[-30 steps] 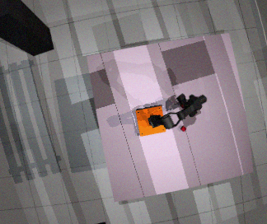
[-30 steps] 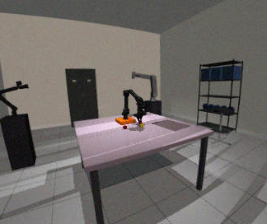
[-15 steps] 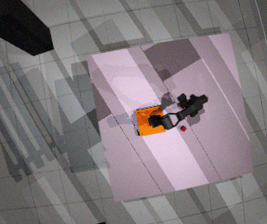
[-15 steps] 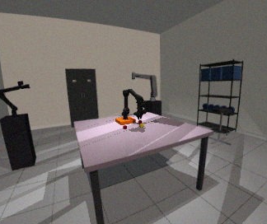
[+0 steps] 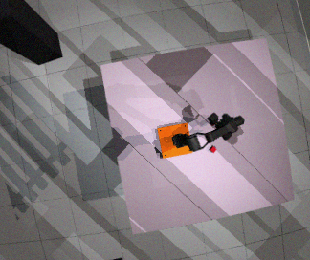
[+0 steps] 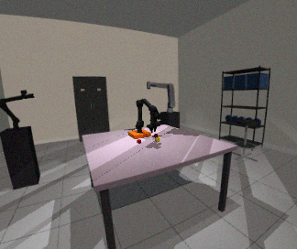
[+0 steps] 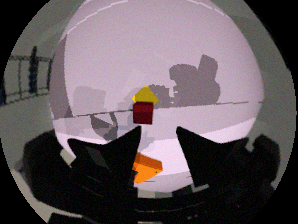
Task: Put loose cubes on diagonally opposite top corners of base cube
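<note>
Now: gripper tip 7 cm above the yellow cube, 4 cm to the right of it and 2 cm short of it.
</note>
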